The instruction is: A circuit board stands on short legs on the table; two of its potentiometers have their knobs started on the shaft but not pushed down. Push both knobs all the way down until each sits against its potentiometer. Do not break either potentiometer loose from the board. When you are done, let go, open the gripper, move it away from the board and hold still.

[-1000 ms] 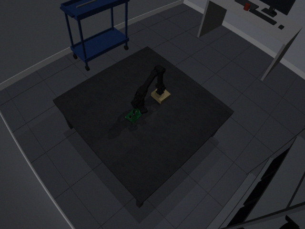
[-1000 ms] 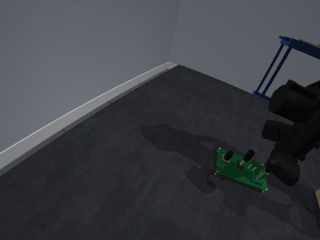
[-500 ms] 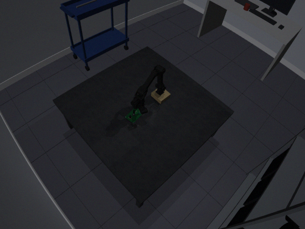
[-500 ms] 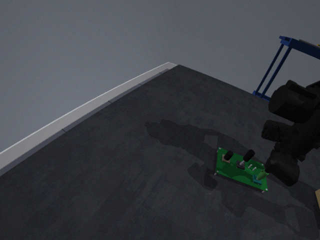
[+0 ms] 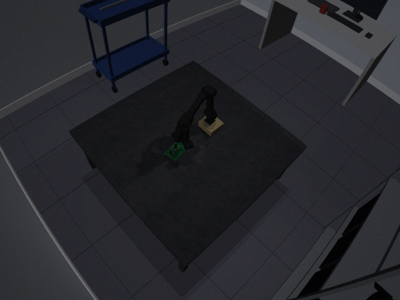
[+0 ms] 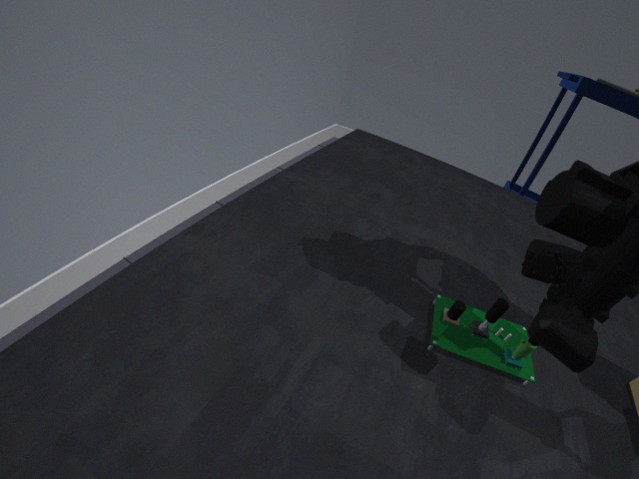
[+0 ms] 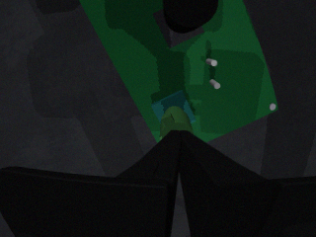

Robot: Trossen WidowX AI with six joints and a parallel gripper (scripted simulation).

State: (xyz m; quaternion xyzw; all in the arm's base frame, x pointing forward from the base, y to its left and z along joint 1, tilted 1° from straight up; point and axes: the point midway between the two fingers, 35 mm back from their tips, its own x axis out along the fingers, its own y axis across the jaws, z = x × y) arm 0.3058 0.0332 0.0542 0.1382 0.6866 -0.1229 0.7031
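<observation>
Right now my gripper tip is 20 mm above the green knob. Round my gripper tip: black knob: 60 mm ahead, 20 mm to the right.
</observation>
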